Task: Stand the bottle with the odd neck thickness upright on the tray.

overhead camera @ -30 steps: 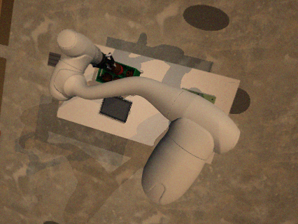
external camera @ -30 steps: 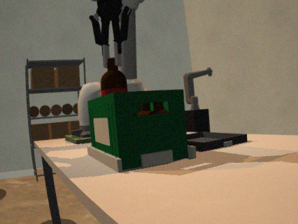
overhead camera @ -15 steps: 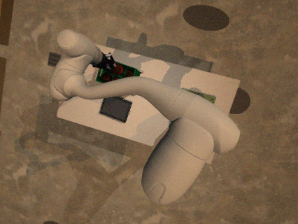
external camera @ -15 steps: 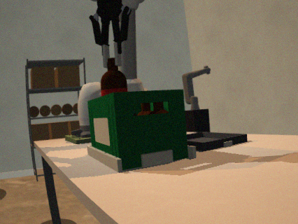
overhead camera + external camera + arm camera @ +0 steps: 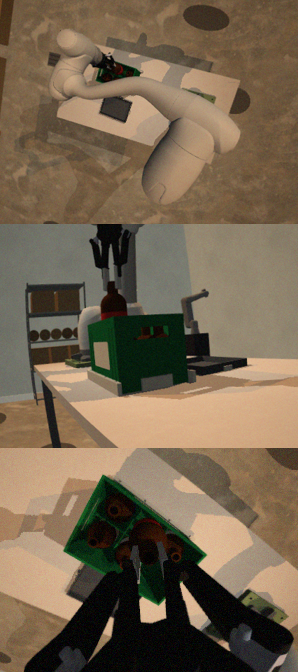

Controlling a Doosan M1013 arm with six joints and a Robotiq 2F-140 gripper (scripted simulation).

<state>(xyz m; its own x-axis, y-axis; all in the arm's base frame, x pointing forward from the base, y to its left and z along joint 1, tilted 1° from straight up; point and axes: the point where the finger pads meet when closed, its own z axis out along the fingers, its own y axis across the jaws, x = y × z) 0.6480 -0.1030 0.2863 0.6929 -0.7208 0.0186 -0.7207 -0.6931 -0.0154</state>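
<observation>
Right now the brown bottle is 90 mm below my hand. The rest, counted from my hand: green crate: 210 mm below, 40 mm to the left; then dark tray: 310 mm to the left, 280 mm below, 20 mm behind.
</observation>
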